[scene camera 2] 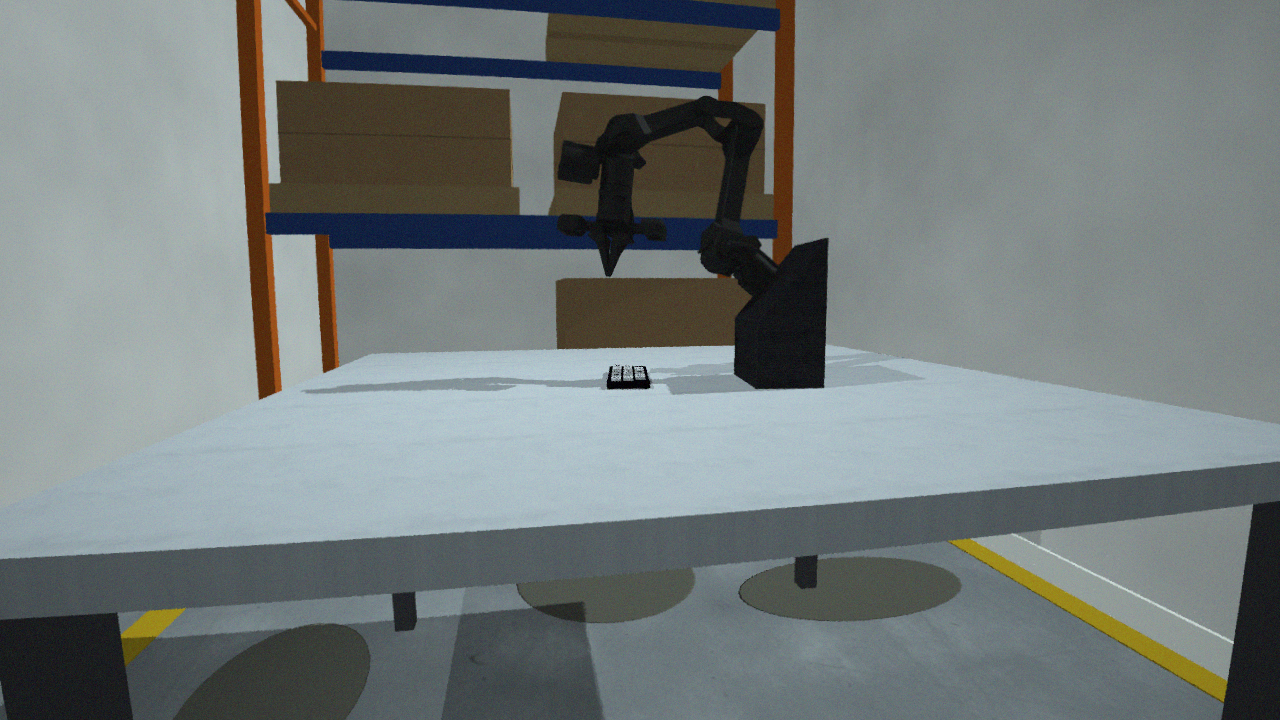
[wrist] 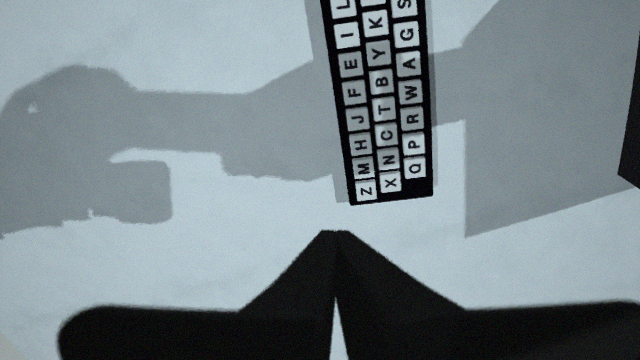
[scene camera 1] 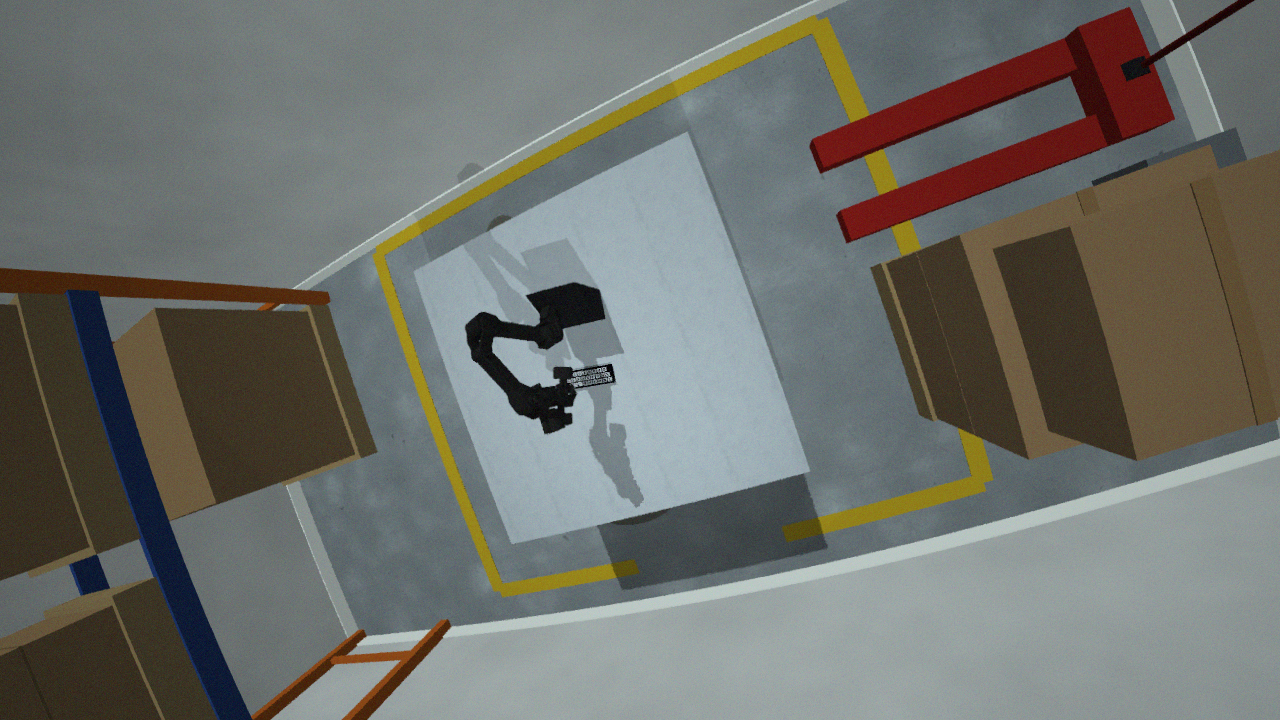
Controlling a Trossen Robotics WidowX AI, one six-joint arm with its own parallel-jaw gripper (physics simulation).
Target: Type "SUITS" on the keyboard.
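Seen in the pictures: gripper, between the fingertips: (scene camera 2: 608, 276) (wrist: 333, 243) (scene camera 1: 575, 393); arm's base, origin of its link: (scene camera 2: 769, 282) (scene camera 1: 550, 310).
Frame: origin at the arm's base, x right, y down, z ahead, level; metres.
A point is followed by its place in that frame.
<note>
A small black keyboard (scene camera 1: 592, 375) @(z 0.261, x 0.003, y 0.158 m) (scene camera 2: 628, 377) @(z 0.277, x -0.062, y 0.157 m) (wrist: 385, 110) @(z 0.265, x 0.003, y 0.158 m) with white letter keys lies flat on the table. In the wrist view its near end shows, with the T key (wrist: 384, 109) @(z 0.265, x 0.004, y 0.158 m), the I key (wrist: 346, 35) @(z 0.276, x 0.063, y 0.157 m) and part of the S key (wrist: 404, 5) @(z 0.233, x 0.069, y 0.157 m) at the top edge. The U key does not show there; the keyboard's far end is cut off. My gripper (scene camera 2: 609, 273) @(z 0.298, x 0.017, y -0.012 m) (wrist: 333, 243) @(z 0.298, x 0.017, y -0.012 m) is shut and empty, pointing down. It hangs well above the table. In the wrist view its tips show just below the Z and X end of the keyboard.
The pale table (scene camera 1: 698, 358) @(z 0.341, x -0.400, y 0.175 m) (scene camera 2: 537, 465) @(z 0.447, x -0.491, y 0.175 m) carries the arm's black base (scene camera 1: 572, 306) @(z 0.016, x -0.079, y 0.003 m) (scene camera 2: 787, 322) @(z 0.026, x -0.131, y 0.066 m), which stands beside the keyboard. Shadows of the arm fall across the table and some keys. Off the table are a rack (scene camera 2: 256, 179) with cardboard boxes and a red pallet jack (scene camera 1: 975, 174).
</note>
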